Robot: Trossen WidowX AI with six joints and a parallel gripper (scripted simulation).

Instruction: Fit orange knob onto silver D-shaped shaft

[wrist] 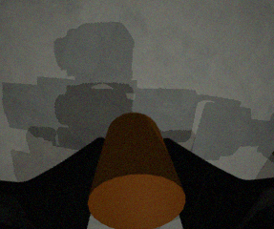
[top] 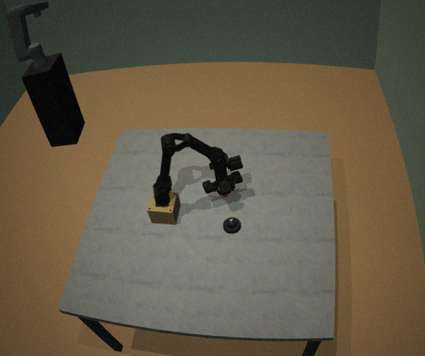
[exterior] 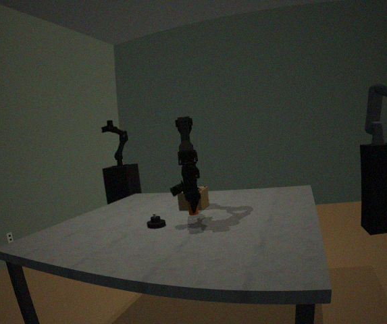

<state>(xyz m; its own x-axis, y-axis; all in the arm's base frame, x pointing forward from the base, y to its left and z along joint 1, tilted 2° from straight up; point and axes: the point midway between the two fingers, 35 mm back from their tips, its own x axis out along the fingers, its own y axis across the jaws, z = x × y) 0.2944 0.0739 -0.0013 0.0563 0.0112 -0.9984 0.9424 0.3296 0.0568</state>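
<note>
Now: the orange knob 3 cm above my gripper tip. From my gripper tip the other things lie so: round pedestal (17 cm to the right, 3 cm ahead, 2 cm below).
</note>
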